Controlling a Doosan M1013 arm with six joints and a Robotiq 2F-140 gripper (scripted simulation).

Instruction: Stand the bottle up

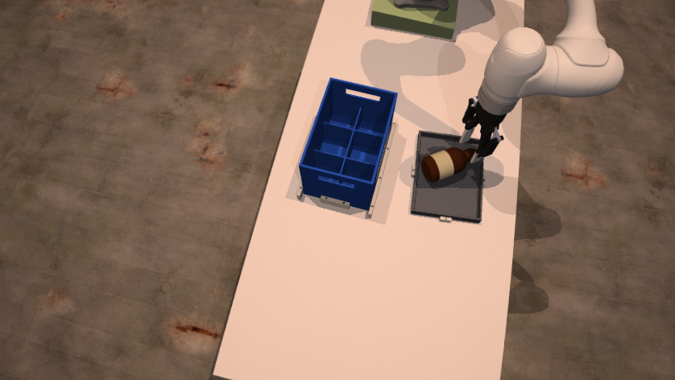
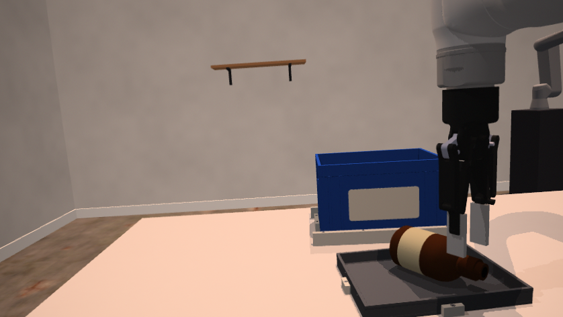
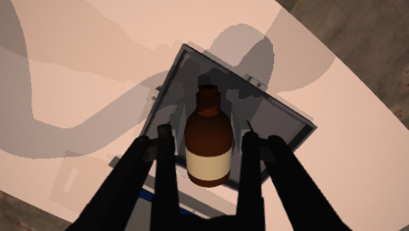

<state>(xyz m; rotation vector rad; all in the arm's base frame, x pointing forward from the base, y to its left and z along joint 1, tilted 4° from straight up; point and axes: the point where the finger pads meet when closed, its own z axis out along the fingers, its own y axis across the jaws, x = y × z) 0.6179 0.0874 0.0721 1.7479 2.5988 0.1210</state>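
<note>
Right now my hand is 2 cm short of the brown bottle, 5 cm to the left of it and 6 cm above it. The rest, counted from my hand: blue crate 1 cm behind, 33 cm to the right, 2 cm below; then dark grey tray 5 cm ahead, 5 cm to the right, 9 cm below.
</note>
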